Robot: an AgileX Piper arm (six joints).
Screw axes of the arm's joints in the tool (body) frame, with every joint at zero. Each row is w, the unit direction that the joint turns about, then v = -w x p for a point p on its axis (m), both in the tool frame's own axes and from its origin. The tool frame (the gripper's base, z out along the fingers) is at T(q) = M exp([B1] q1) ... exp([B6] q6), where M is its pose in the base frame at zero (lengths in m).
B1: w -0.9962 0 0.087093 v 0 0.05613 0
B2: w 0 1 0 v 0.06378 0 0.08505
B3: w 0 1 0 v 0.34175 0 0.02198
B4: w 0 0 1 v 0 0 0
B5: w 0 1 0 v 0.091 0 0
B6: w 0 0 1 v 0 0 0
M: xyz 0.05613 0 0.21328 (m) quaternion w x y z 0.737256 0 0.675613 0
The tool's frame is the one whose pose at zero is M.
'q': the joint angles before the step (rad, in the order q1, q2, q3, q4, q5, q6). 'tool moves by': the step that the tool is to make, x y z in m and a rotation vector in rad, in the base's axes. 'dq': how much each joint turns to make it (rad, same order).
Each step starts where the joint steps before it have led.
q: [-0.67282 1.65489 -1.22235 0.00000 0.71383 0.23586]
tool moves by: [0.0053 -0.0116 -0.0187 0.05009 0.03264 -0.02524]
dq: [-0.01934 0.06984 -0.02317 0.02029 0.01026 -0.00148]
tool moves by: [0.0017 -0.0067 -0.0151 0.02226 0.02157 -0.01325]
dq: [-0.01164 0.04265 0.00008 0.00365 -0.01190 -0.00011]
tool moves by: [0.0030 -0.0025 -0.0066 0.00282 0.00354 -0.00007]
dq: [0.00015 0.02195 -0.00362 0.00005 -0.01381 -0.00011]
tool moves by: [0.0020 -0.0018 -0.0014 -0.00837 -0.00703 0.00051]
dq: [0.00016 0.00816 -0.00396 -0.00198 -0.01498 0.00023]
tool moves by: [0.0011 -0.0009 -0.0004 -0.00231 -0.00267 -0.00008]
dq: [0.00009 0.00437 -0.00399 -0.00006 -0.00392 0.00013]
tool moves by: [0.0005 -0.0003 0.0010 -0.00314 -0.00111 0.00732]
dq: [-0.00014 0.00001 -0.00381 0.00255 0.00106 -0.00945]
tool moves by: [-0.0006 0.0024 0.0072 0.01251 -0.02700 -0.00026]
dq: [-0.00230 -0.01811 -0.00239 0.03953 0.00862 -0.02066]
